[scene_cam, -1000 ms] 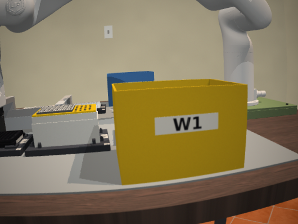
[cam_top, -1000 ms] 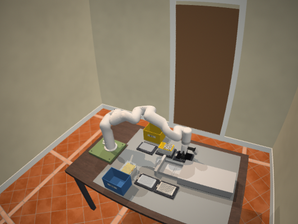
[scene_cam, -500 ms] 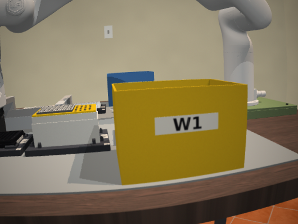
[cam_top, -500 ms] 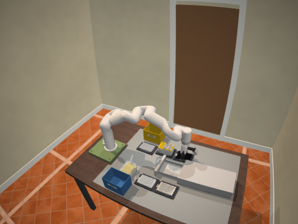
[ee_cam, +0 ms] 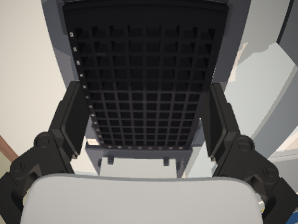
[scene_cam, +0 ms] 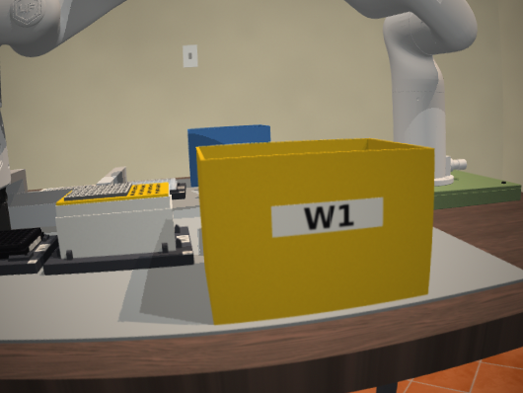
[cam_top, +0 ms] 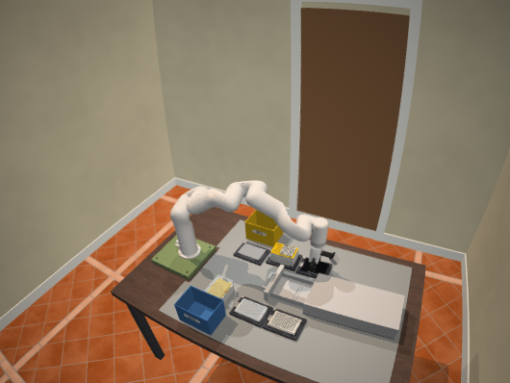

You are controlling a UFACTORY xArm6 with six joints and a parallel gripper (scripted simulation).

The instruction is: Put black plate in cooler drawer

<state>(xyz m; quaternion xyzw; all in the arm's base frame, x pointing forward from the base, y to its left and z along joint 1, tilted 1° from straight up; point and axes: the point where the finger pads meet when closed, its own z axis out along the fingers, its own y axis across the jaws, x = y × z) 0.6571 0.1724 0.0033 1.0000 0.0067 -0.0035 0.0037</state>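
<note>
The dark nest lies 3 cm below my hand. Round my hand: black plate 1 cm below; cooler drawer 19 cm to the right, 4 cm behind, 1 cm below; tip box 18 cm behind, 2 cm above.
</note>
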